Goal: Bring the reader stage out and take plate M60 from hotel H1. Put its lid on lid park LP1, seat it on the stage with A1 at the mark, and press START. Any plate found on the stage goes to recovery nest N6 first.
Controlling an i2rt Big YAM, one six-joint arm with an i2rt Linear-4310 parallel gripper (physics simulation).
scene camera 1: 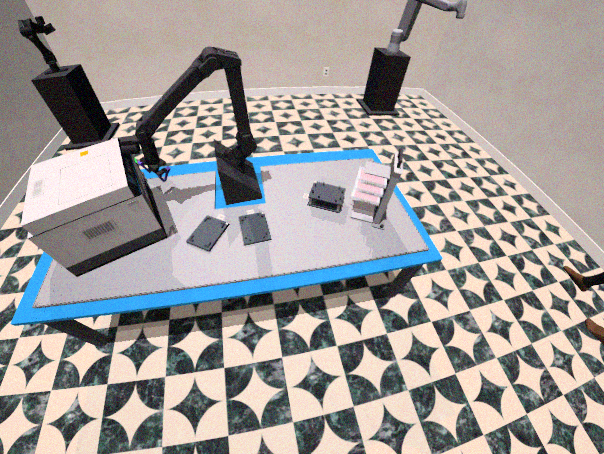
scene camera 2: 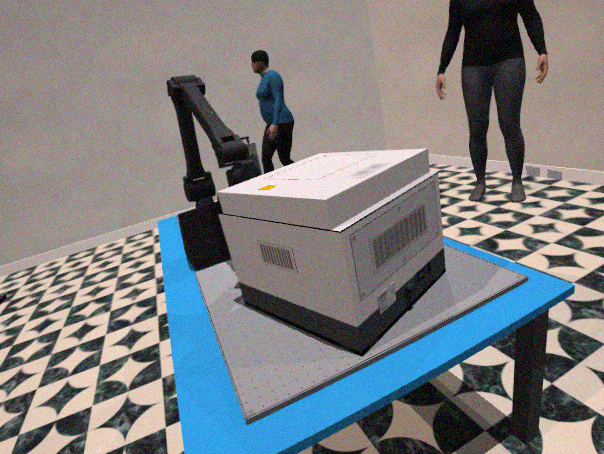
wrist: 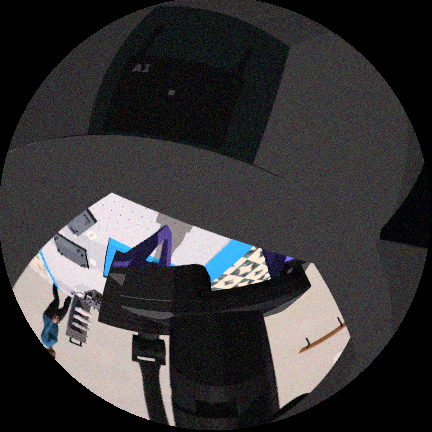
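Where they show: gripper, fingertip midpoint: (scene camera 1: 157,176) (wrist: 208,221); arm's base at its link origin: (scene camera 1: 232,161) (scene camera 2: 212,219).
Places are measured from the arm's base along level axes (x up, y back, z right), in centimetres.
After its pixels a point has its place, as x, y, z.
The white and grey reader (scene camera 1: 95,200) @(17.4, -37.7, 44.5) (scene camera 2: 295,250) @(7.4, -8.7, 70.1) stands at the table's left end in scene camera 1. My gripper (scene camera 1: 152,167) @(0.2, -6.1, 35.4) (wrist: 219,240) @(0.2, -6.1, 35.4) is open and empty beside its dark front. In the wrist view, a grey surface partly covers the right finger; above it is a dark recess with the letters A1 (wrist: 141,68) @(-3.2, -23.0, 45.0) and a small pale square (wrist: 171,92) @(-2.9, -17.6, 44.1). No plate can be made out there. No extended stage shows in scene camera 1. Pale, pinkish plates (scene camera 1: 370,190) @(3.2, -32.2, -59.2) sit stacked in a hotel at the right; their labels and the START button cannot be made out.
Two flat dark nests (scene camera 1: 208,232) @(-12.3, -32.9, 12.9) (scene camera 1: 255,228) @(-12.5, -33.5, -7.9) lie near mid-table, with unreadable tags. A raised dark stand (scene camera 1: 326,196) @(-7.5, -22.8, -43.0) is left of the hotel. A grey upright post (scene camera 1: 387,200) @(2.9, -38.7, -64.7) stands at the hotel's right side. Blue table edges (scene camera 1: 250,288) @(-14.8, -61.1, -3.6) border the grey board.
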